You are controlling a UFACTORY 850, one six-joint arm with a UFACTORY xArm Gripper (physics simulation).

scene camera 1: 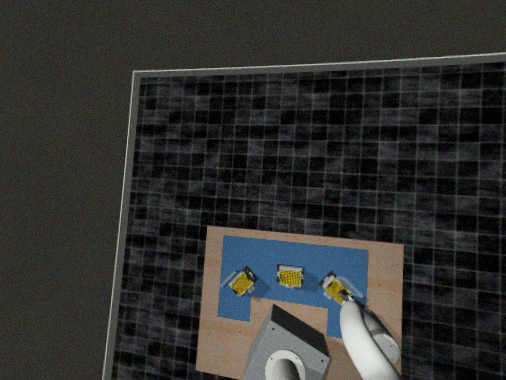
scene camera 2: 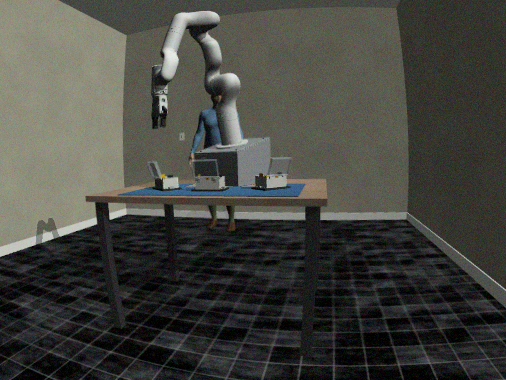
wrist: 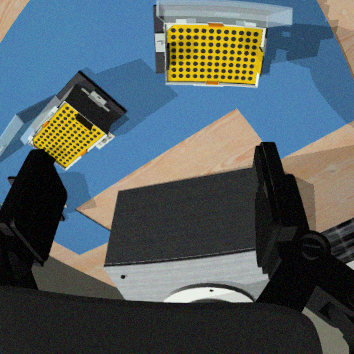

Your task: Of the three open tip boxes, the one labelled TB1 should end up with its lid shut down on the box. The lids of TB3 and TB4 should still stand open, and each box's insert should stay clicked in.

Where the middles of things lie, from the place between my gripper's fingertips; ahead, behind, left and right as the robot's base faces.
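The insert (wrist: 68,133) is 250 mm below my hand, and it is also 260 mm to the left of it.
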